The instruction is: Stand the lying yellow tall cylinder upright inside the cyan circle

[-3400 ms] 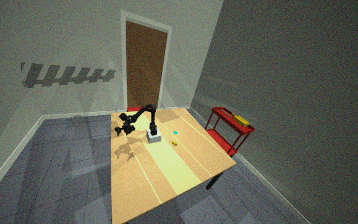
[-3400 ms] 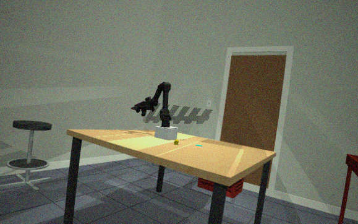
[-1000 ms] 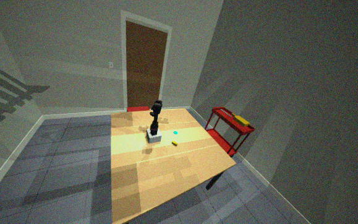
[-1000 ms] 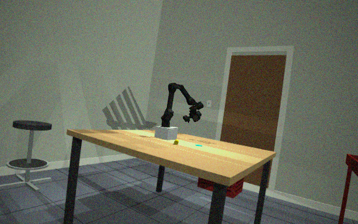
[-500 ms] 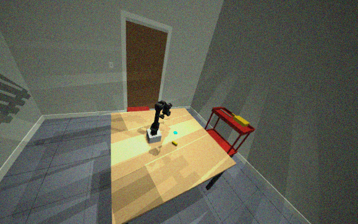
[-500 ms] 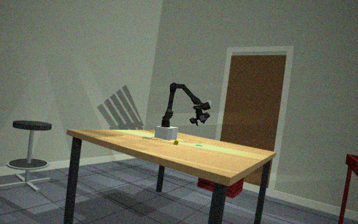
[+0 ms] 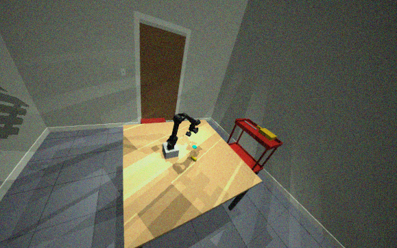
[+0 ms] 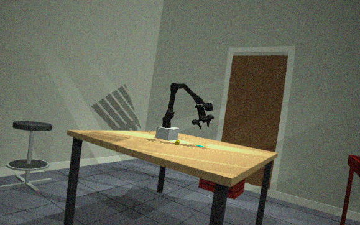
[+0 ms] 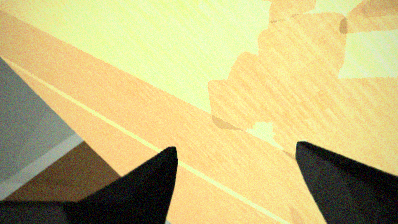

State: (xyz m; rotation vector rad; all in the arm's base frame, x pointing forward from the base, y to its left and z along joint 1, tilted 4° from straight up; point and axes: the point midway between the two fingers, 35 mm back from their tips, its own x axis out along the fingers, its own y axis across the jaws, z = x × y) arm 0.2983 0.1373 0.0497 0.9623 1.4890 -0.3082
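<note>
The yellow tall cylinder lies 310 mm to the right of my gripper tip, 120 mm below it and 80 mm behind it. The rest, counted from my gripper tip: cyan circle 140 mm to the right, 140 mm below, 40 mm ahead.
</note>
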